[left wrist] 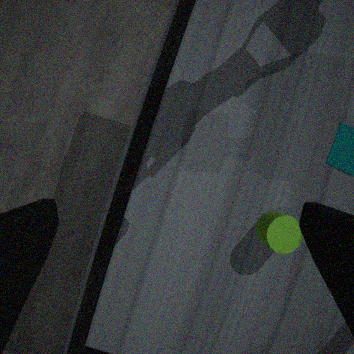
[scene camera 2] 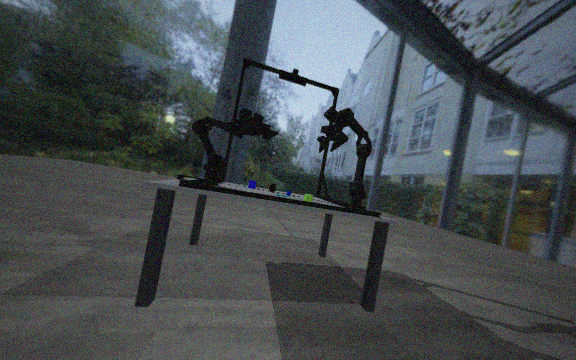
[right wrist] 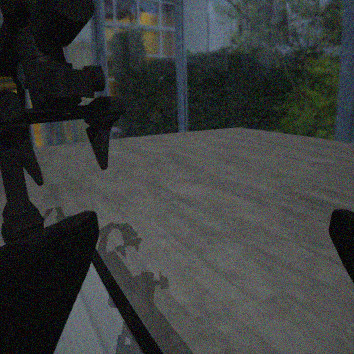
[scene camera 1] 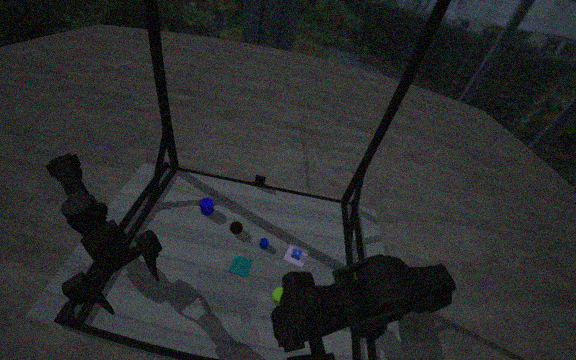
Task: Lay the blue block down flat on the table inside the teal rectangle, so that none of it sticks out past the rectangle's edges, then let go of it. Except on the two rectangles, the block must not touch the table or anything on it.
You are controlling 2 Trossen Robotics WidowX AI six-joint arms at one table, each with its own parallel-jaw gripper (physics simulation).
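Seen in the pictures: left gripper, fingertip midpoint: (left wrist: pixel 181 212) (scene camera 2: pixel 324 152) (right wrist: pixel 74 176); right gripper, fingertip midpoint: (scene camera 2: pixel 274 129) (right wrist: pixel 214 222) (scene camera 1: pixel 136 296); left arm's base, origin of the base link: (scene camera 2: pixel 355 207) (scene camera 1: pixel 361 327); right arm's base, origin of the base link: (scene camera 2: pixel 210 181).
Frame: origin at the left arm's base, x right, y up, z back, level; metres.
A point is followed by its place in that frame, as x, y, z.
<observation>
The blue block (scene camera 1: pixel 296 253) @[0.307, 0.000, -0.162] is a small piece on the pale pinkish rectangle (scene camera 1: pixel 288 255) @[0.310, -0.018, -0.189] in scene camera 1; whether it lies or stands is too small to tell. The teal rectangle (scene camera 1: pixel 241 266) @[0.282, -0.018, -0.373] (left wrist: pixel 344 150) @[0.271, -0.018, -0.376] lies left of it and bears nothing. My left gripper (left wrist: pixel 181 212) @[0.000, 0.273, -0.317] (scene camera 2: pixel 327 149) @[0.000, 0.273, -0.317] (right wrist: pixel 74 176) @[0.000, 0.273, -0.317] is open and empty, pointing down high above the table; its fingertips are hidden in scene camera 1. My right gripper (scene camera 1: pixel 135 296) @[0.083, 0.324, -0.591] (right wrist: pixel 214 222) @[0.083, 0.324, -0.591] is open and empty, raised at the left, away from the block. The block does not show in either wrist view.
A lime green cylinder (scene camera 1: pixel 277 295) @[0.150, 0.025, -0.268] (left wrist: pixel 284 234) @[0.153, 0.025, -0.255] (scene camera 2: pixel 308 198) @[0.132, 0.001, -0.270] stands near my left gripper, partly hidden in scene camera 1. A small blue piece (scene camera 1: pixel 264 243) @[0.355, 0.012, -0.281], a dark round piece (scene camera 1: pixel 236 227) @[0.424, 0.027, -0.384] and a larger blue cylinder (scene camera 1: pixel 206 206) @[0.525, 0.035, -0.501] stand beyond the teal rectangle. A black frame (left wrist: pixel 131 170) @[-0.053, 0.001, -0.338] borders the table.
</observation>
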